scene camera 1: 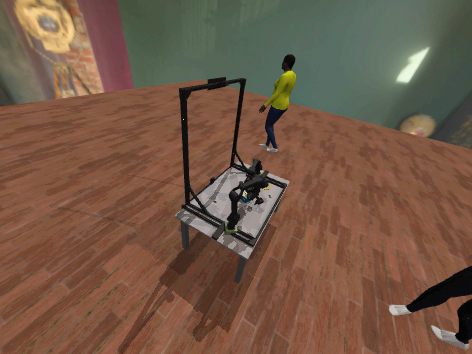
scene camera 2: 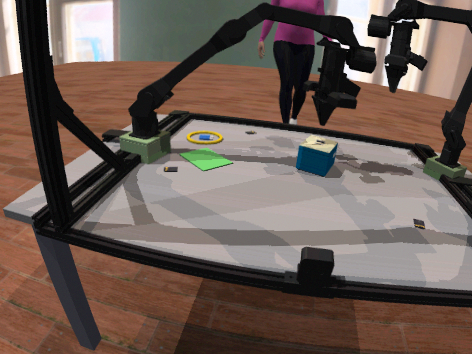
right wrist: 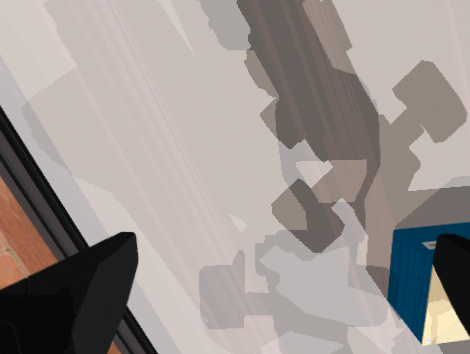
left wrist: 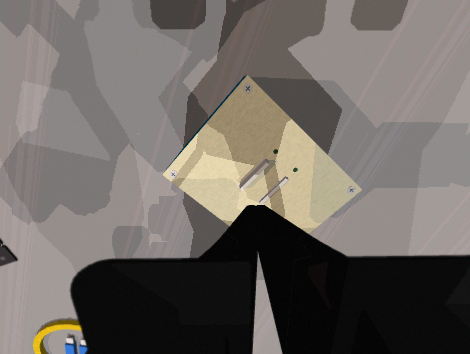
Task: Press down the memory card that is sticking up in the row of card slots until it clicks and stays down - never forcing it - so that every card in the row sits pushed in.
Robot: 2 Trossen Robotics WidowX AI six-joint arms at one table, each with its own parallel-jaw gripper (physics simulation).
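Places are measured from the left arm's base along level axes (x up, y left, z back), in metres.
Pixels of known places: left gripper, fingertip midpoint: [scene camera 2: 322,125] [left wrist: 255,214]; right gripper, fingertip midpoint: [scene camera 1: 251,201] [scene camera 2: 392,92] [right wrist: 285,247]; left arm's base at its link origin: [scene camera 1: 257,172] [scene camera 2: 144,134]; right arm's base at its link origin: [scene camera 1: 231,226] [scene camera 2: 447,162].
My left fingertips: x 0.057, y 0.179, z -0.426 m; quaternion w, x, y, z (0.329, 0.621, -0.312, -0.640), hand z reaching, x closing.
Ahead of a thing's pixels: the offset from my left fingertips to its middle. Level surfaces: height alone.
A blue box {dy -0.009, dx -0.079, dz -0.002 m} [scene camera 2: 315,159] [scene camera 1: 244,199] [right wrist: 400,270] with a beige top plate {dy -0.009, dx -0.047, dz -0.002 m} [left wrist: 223,165] stands on the table {dx -0.114 m} [scene camera 2: 234,211]. The plate holds two card slots side by side. One grey card {dy +0.000, dx -0.055, dz -0.002 m} [left wrist: 254,174] sticks up out of its slot. The other card {dy -0.018, dx -0.059, dz +0.000 m} [left wrist: 273,189] lies low in its slot. My left gripper [scene camera 2: 324,121] [left wrist: 255,214] is shut and empty. It points down, well above the box, and in the left wrist view its tip lies over the plate's near edge beside the low card. My right gripper [scene camera 2: 392,88] is open and empty, high at the far right; one finger [right wrist: 100,277] shows in the right wrist view.
A yellow ring {dy +0.015, dx -0.111, dz +0.350 m} [scene camera 2: 204,137] [left wrist: 66,326] with blue parts, a green sheet {dy -0.125, dx -0.112, dz +0.269 m} [scene camera 2: 206,159] and two small dark cards {dy -0.226, dx -0.112, dz +0.310 m} [scene camera 2: 171,169] {dy +0.149, dx -0.112, dz +0.249 m} [scene camera 2: 250,132] lie on the table's left half. A black block [scene camera 2: 317,267] sits on the front rail. A person [scene camera 2: 292,53] [scene camera 1: 280,102] stands behind the table.
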